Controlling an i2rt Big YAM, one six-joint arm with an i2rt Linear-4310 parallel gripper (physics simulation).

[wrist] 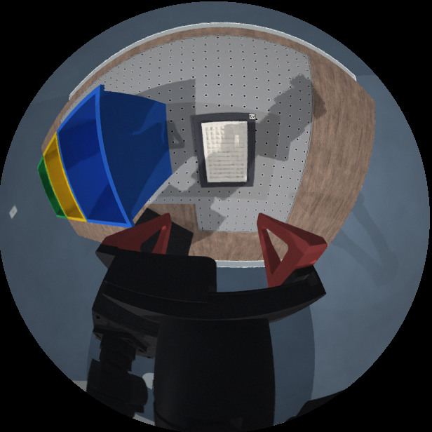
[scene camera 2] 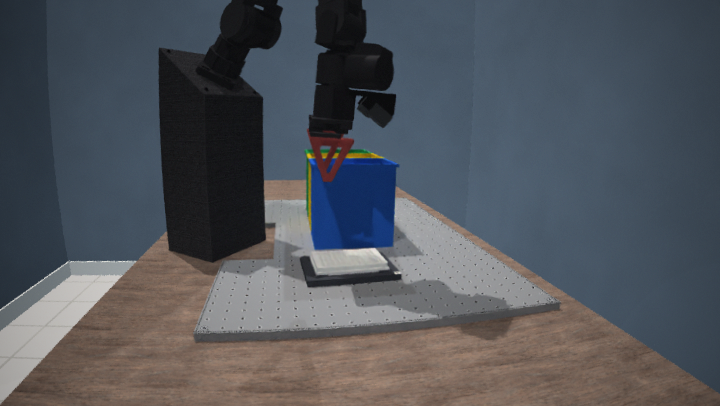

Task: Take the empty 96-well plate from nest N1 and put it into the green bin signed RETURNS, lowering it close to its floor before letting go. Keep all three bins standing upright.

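Places are measured from the arm's base along level axes (x back, y right, z up), in metres.
Pixels of known places: gripper, fingertip midpoint: [scene camera 2: 324, 175]; arm's base at its link origin: [scene camera 2: 218, 73].
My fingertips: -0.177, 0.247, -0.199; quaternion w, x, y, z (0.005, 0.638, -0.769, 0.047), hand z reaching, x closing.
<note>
Ahead of a thing's pixels: the offset from my fingertips to its top centre, as dx, dy, dz. "spot": to the spot under its first point. Level surfaces: height alone.
A white 96-well plate {-0.037, +0.020, -0.146} [scene camera 2: 348, 260] [wrist: 225, 152] lies flat in the dark nest {-0.037, +0.020, -0.158} [scene camera 2: 342, 280] [wrist: 252, 165], which bears a small light label at one corner. My gripper [scene camera 2: 328, 179] [wrist: 213, 217] is open, with its red fingers wide apart and nothing between them. It hangs well above the plate, at about the height of the bin rims. The green bin {spot: -0.071, -0.453, -0.106} [scene camera 2: 306, 189] [wrist: 52, 193] stands upright, farthest from the nest, mostly hidden behind the other two bins in the scene view. Its sign does not show.
A yellow bin [wrist: 65, 182] and a blue bin {-0.103, -0.156, +0.007} [scene camera 2: 352, 206] [wrist: 135, 150] stand upright in a row with the green one, the blue nearest the nest. A black pedestal [scene camera 2: 211, 176] carries the arm. A grey perforated board {dz -0.172} [scene camera 2: 282, 312] [wrist: 220, 60] lies on the wooden table {dz -0.185} [scene camera 2: 302, 373] [wrist: 345, 115].
</note>
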